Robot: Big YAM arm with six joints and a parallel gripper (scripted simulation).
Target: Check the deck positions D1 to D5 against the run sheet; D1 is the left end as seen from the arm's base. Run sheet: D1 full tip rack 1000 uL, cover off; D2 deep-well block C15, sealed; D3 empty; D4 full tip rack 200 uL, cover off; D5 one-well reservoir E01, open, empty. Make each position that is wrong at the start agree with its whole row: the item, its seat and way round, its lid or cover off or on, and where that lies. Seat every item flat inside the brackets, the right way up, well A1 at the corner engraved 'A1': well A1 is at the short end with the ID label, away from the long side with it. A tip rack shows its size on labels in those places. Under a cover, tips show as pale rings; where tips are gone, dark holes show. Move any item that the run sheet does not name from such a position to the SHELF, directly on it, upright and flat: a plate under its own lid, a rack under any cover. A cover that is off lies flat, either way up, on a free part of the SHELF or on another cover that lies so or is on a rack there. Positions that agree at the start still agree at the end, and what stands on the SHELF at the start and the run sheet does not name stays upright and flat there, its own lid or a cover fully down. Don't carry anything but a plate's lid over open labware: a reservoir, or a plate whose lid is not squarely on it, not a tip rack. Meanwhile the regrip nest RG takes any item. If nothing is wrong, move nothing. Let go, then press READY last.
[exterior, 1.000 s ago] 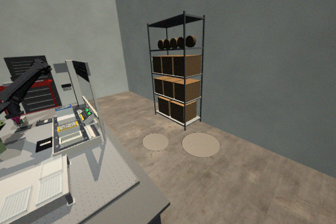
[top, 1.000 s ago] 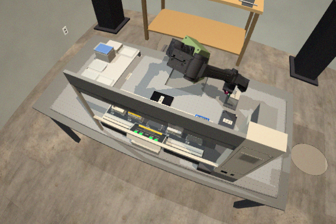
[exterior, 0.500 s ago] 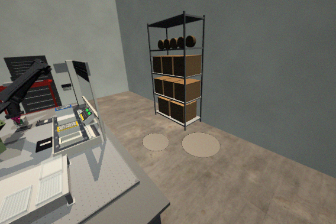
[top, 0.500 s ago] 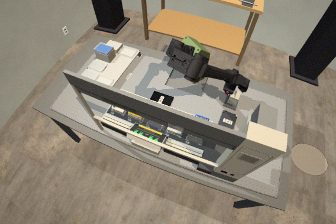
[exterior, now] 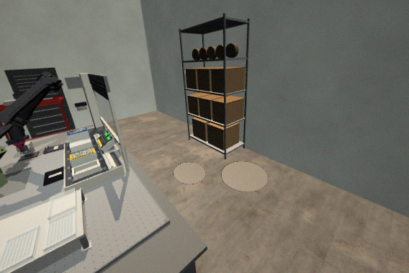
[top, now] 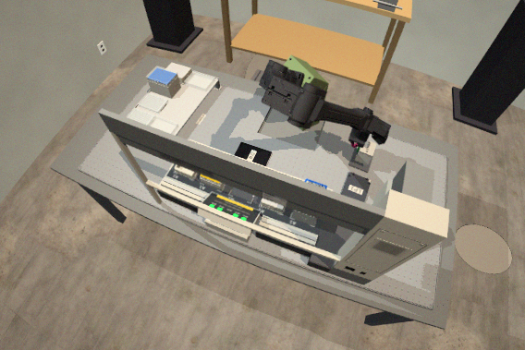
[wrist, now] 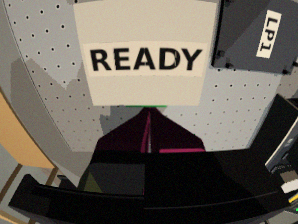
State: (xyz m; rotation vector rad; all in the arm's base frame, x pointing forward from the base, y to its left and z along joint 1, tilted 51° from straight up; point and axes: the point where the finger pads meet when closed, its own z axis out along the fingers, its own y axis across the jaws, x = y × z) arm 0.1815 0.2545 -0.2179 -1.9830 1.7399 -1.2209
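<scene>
My gripper is now 3 cm to the right of the button box and 1 cm above it. Also, from my hand: yellow-labelled tip rack (33 cm ahead, 47 cm to the right, 2 cm above); blue-labelled rack (33 cm ahead, 10 cm to the right, 4 cm above); black regrip nest (16 cm ahead, 40 cm to the right, 8 cm below).
</scene>
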